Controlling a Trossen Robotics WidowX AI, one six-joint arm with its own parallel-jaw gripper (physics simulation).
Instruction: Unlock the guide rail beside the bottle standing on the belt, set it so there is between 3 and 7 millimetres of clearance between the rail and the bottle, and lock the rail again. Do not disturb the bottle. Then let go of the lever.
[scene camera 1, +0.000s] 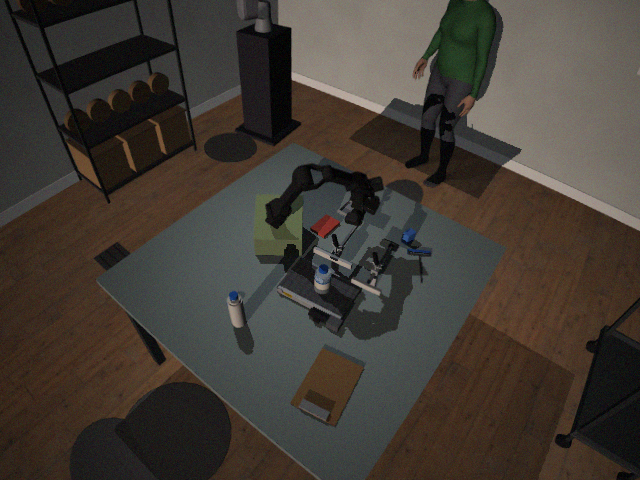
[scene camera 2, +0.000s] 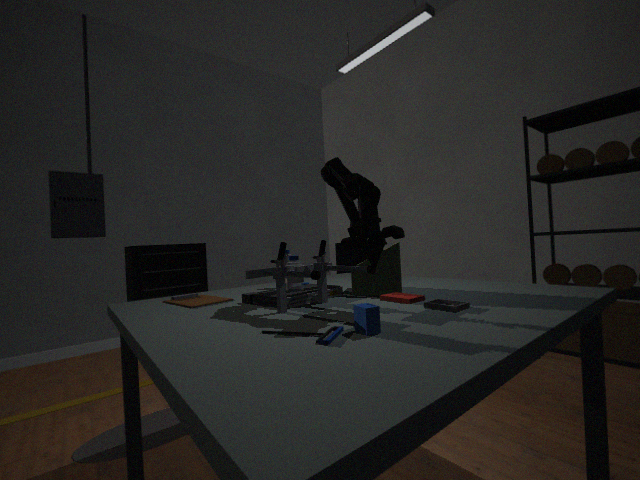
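Where they show: gripper, between the fingertips: (scene camera 1: 361, 219) (scene camera 2: 374, 267); arm's base, origin of its link: (scene camera 1: 275, 219).
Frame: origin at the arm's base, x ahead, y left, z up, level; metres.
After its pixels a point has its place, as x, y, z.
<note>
A clear bottle with a blue cap (scene camera 1: 322, 279) {0.323, -0.157, -0.015} stands upright on the dark belt (scene camera 1: 299, 279) {0.214, -0.145, -0.104}. One pale guide rail (scene camera 1: 332, 256) {0.299, -0.040, -0.012} lies beside it on the arm's side, with a black lever (scene camera 1: 335, 241) {0.291, -0.009, 0.042} (scene camera 2: 322, 248) {0.292, 0.000, 0.042} on its post. A second pale rail (scene camera 1: 366, 286) {0.477, -0.096, -0.017} (scene camera 2: 261, 272) {0.484, -0.083, -0.022} is farther along the belt, with another black lever (scene camera 1: 375, 258) {0.462, -0.009, 0.049} (scene camera 2: 282, 251) {0.464, 0.003, 0.041}. The gap between rail and bottle is too small to judge, and whether the levers are locked cannot be told. My gripper (scene camera 1: 353, 219) {0.300, 0.214, -0.017} is shut and empty, raised beyond the first lever and apart from it; its fingertips are hard to make out in scene camera 2.
A green block (scene camera 1: 263, 248) {0.000, -0.094, -0.096} (scene camera 2: 390, 273) {0.065, 0.113, -0.062} stands by the arm's base. A red box (scene camera 1: 325, 226) {0.141, 0.188, -0.124} (scene camera 2: 402, 297) {0.167, 0.219, -0.124} lies near the arm. A blue block (scene camera 1: 408, 236) {0.498, 0.301, -0.084} (scene camera 2: 367, 319) {0.516, 0.345, -0.106} and blue tool (scene camera 1: 419, 252) {0.567, 0.291, -0.133} lie past the levers. A white bottle (scene camera 1: 236, 311) {0.135, -0.435, -0.029} and clipboard (scene camera 1: 336, 374) {0.534, -0.408, -0.133} (scene camera 2: 206, 300) {0.517, -0.406, -0.133} are across the belt.
</note>
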